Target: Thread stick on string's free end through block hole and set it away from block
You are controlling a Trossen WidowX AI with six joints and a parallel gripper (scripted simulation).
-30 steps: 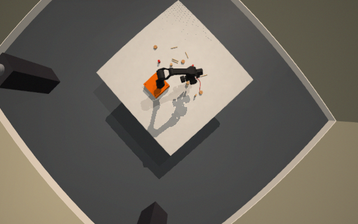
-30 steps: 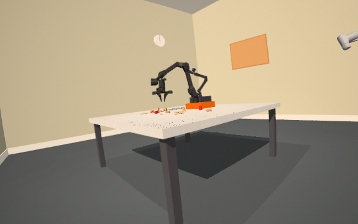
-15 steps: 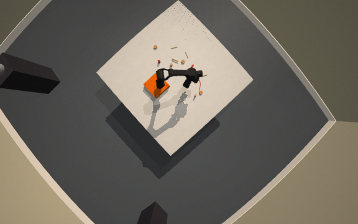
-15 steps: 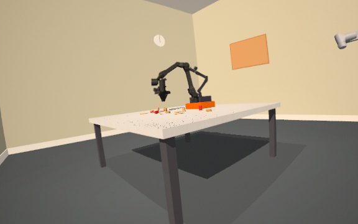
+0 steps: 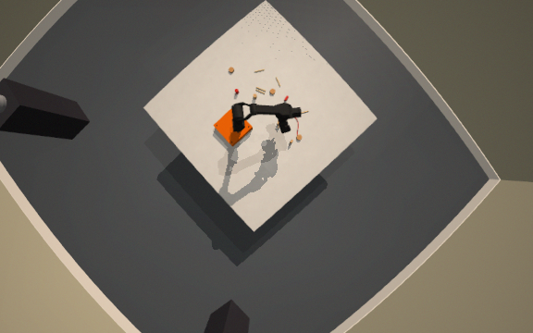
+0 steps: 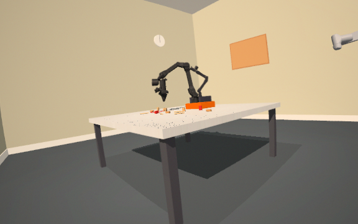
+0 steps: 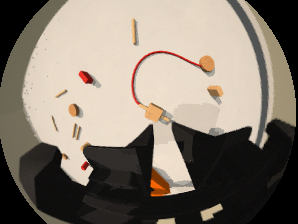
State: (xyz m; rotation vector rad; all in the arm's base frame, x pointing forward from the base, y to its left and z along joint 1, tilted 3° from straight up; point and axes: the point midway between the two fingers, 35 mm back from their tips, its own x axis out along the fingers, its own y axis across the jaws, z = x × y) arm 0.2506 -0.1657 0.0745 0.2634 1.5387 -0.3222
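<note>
Now: the wooden block 1 cm to the left of my gripper tip and 8 cm below it. Round my gripper tip: round wooden button (5 cm ahead, 16 cm to the right, 9 cm below); red cube (16 cm ahead, 12 cm to the left, 8 cm below); thin wooden stick (1 cm ahead, 2 cm to the left, 8 cm below).
</note>
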